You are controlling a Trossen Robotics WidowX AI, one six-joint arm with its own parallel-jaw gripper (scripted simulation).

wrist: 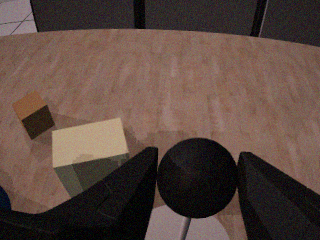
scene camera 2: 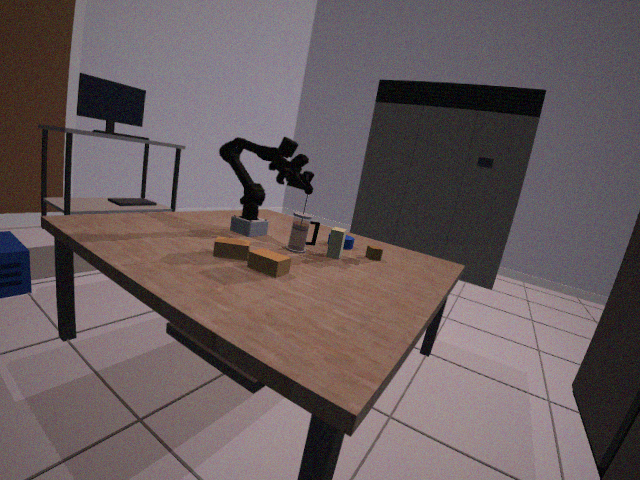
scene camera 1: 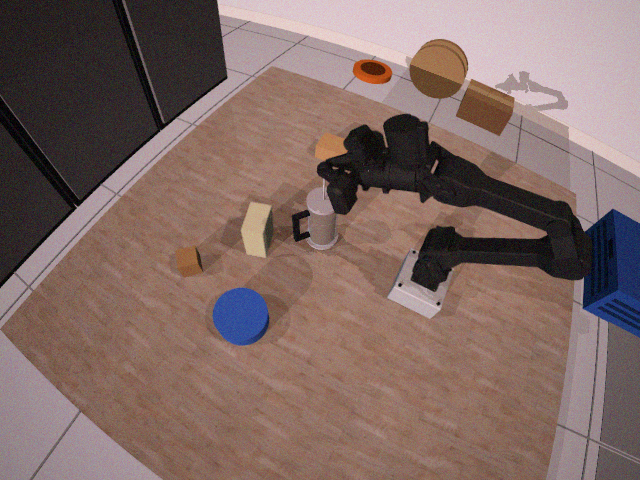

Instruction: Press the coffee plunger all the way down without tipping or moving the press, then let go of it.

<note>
In view: my gripper [scene camera 1: 322, 167], a coffee press [scene camera 1: 322, 234], a small brown cube [wrist: 34, 115], a pale yellow block [scene camera 1: 257, 229] and a blue disc [scene camera 1: 240, 315].
The coffee press shows as well in scene camera 2 [scene camera 2: 301, 223]. My gripper shows as well in the wrist view [wrist: 198, 160] and in scene camera 2 [scene camera 2: 310, 190].
</note>
